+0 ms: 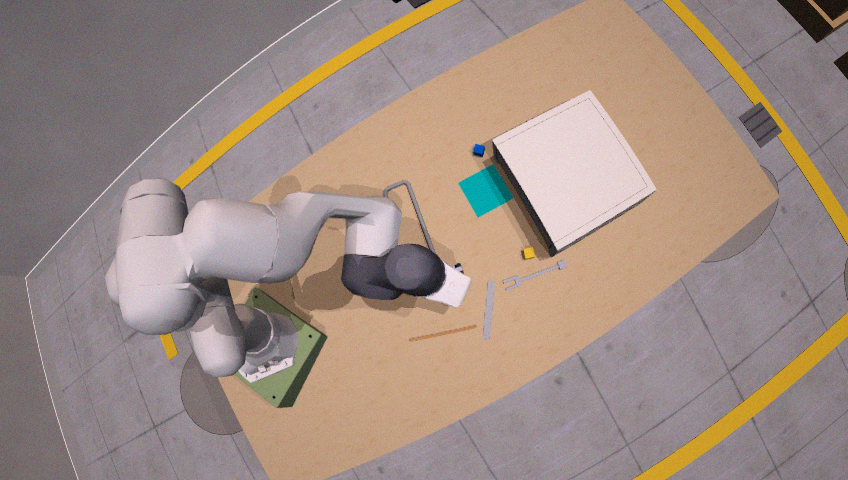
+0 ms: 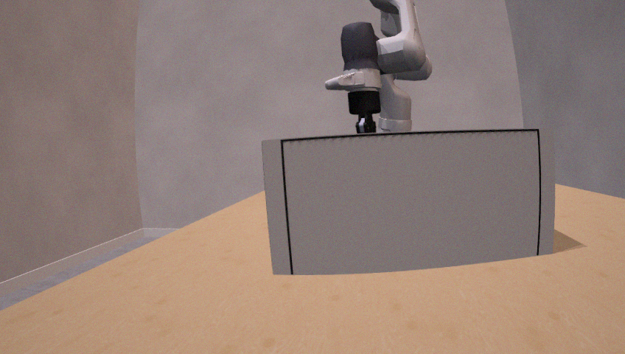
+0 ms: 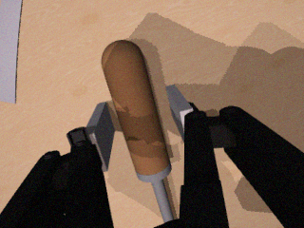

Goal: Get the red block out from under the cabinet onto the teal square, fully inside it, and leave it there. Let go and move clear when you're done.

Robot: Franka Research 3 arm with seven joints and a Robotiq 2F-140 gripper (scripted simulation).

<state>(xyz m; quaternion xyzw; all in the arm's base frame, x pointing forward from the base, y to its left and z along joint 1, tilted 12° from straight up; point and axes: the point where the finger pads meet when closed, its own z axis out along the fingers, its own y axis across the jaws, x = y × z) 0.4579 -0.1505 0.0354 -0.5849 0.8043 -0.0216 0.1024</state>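
The hook tool is 10 mm ahead of my hand, 130 mm to the left of it and 20 mm below it. Also, from my hand: yellow block: 220 mm ahead, 80 mm to the right, 20 mm below; then grey bar: 50 mm ahead, 130 mm to the right, 30 mm below; then thin wooden stick: 80 mm behind, 100 mm to the right, 30 mm below.
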